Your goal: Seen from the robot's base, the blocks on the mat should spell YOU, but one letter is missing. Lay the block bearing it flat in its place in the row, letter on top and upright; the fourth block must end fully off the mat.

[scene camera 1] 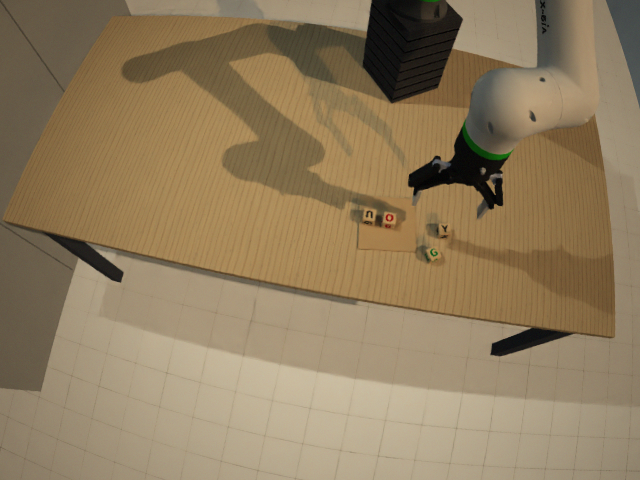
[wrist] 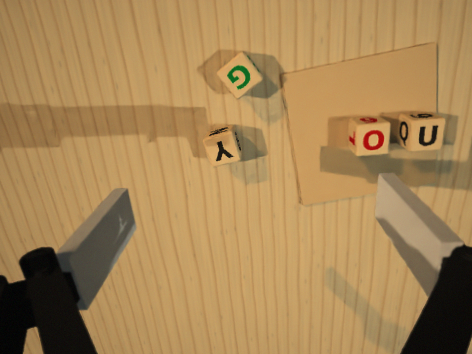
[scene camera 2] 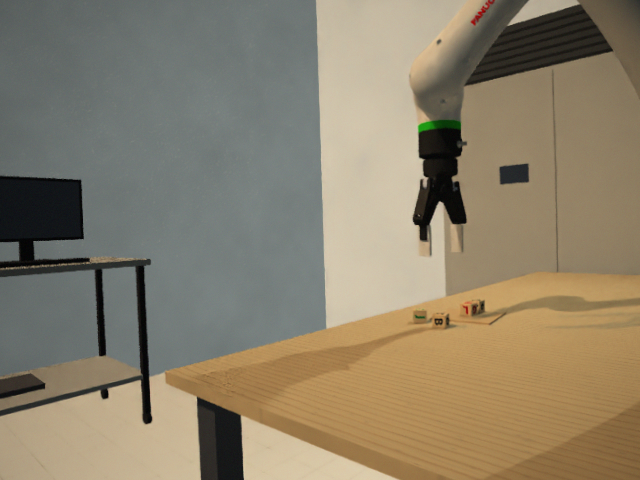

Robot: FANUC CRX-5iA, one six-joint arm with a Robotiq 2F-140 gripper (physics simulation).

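The Y block (scene camera 1: pixel 443 230) (scene camera 2: pixel 440 320) (wrist: pixel 222 146) lies off the mat (scene camera 1: pixel 385 242) (scene camera 2: pixel 488 319) (wrist: pixel 320 100), letter on top, slightly turned. The red O block (scene camera 1: pixel 389 219) (scene camera 2: pixel 468 308) (wrist: pixel 370 136) and black U block (scene camera 1: pixel 369 216) (scene camera 2: pixel 481 305) (wrist: pixel 422 131) stand side by side on the mat, letters on top, with bare mat left of the O in the wrist view. The G block (scene camera 1: pixel 432 253) (scene camera 2: pixel 419 316) (wrist: pixel 240 75) lies off the mat near the Y block, turned diagonally. My gripper (scene camera 1: pixel 448 205) (scene camera 2: pixel 440 248) (wrist: pixel 251 202) is open and empty, high above the table.
The blocks and mat are on the wooden table (scene camera 1: pixel 180 206) (scene camera 2: pixel 516 387) (wrist: pixel 200 300). The dark robot pedestal (scene camera 1: pixel 410 56) stands at its back edge in scene camera 1. A trolley (scene camera 2: pixel 143 341) with a monitor (scene camera 2: pixel 41 208) stands beyond the table.
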